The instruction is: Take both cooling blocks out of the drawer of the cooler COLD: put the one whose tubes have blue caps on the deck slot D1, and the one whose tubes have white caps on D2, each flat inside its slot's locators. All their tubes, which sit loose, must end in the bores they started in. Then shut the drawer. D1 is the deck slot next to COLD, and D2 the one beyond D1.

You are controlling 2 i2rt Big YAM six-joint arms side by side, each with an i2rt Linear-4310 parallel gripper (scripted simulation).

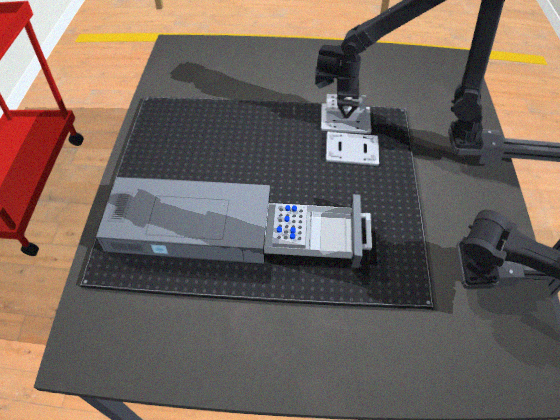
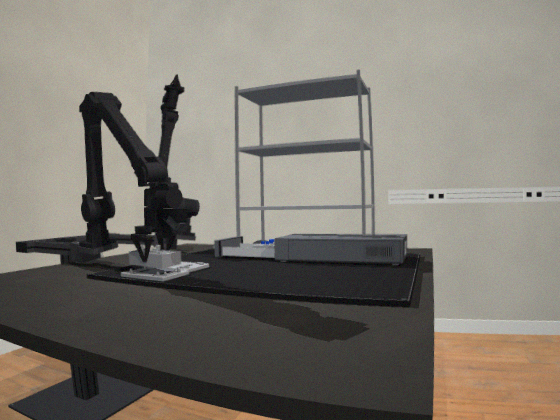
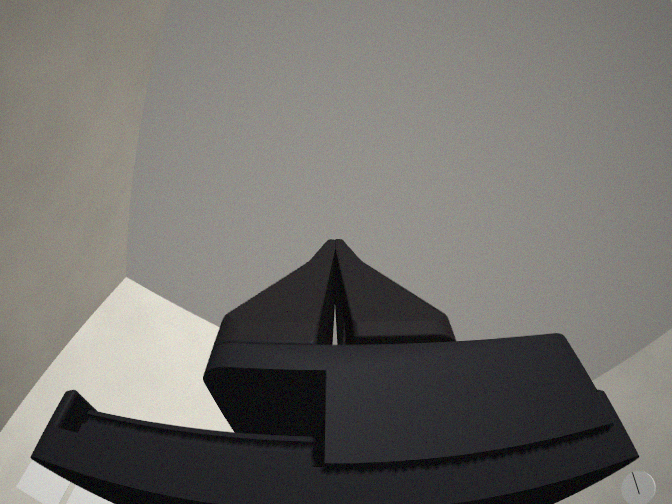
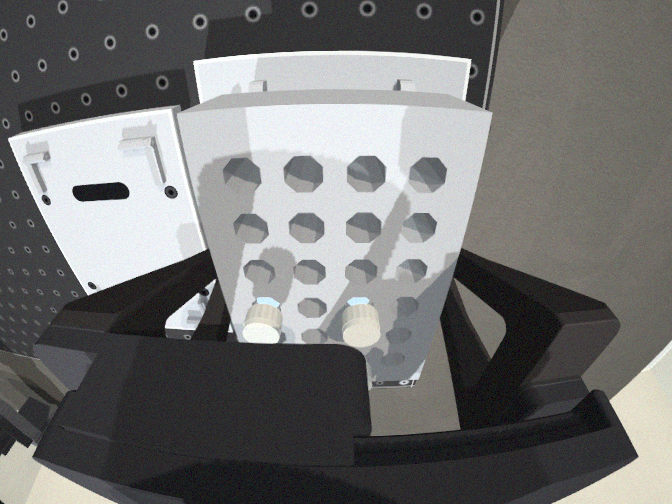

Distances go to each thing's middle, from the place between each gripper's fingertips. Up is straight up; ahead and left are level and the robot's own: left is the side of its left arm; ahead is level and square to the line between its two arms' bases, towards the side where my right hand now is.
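Slot D2 (image 4: 369, 72): my right hand 50 mm above it. Slot D1 (image 1: 352, 145), from my right hand: 140 mm to the left, 40 mm behind, 50 mm below. By its middle, slot D1 nearer to my right hand than to my left hand.
Slot D1, from my left hand: 650 mm to the right, 610 mm ahead, 930 mm below. Slot D2, from my left hand: 780 mm to the right, 650 mm ahead, 930 mm below.
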